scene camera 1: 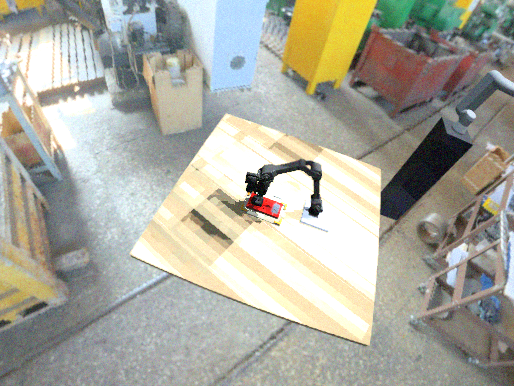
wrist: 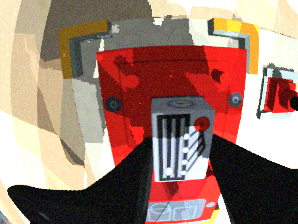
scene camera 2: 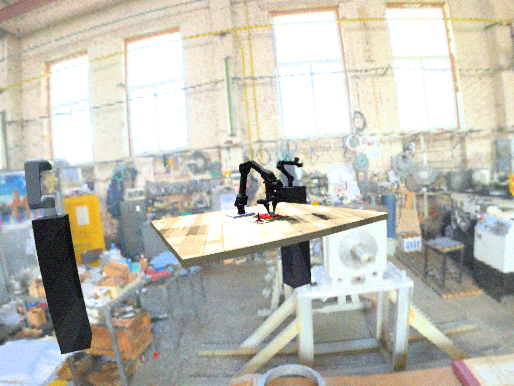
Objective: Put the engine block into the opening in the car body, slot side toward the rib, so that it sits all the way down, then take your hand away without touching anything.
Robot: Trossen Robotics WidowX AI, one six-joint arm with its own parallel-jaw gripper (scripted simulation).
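A car body is visible. An engine block is held in my gripper.
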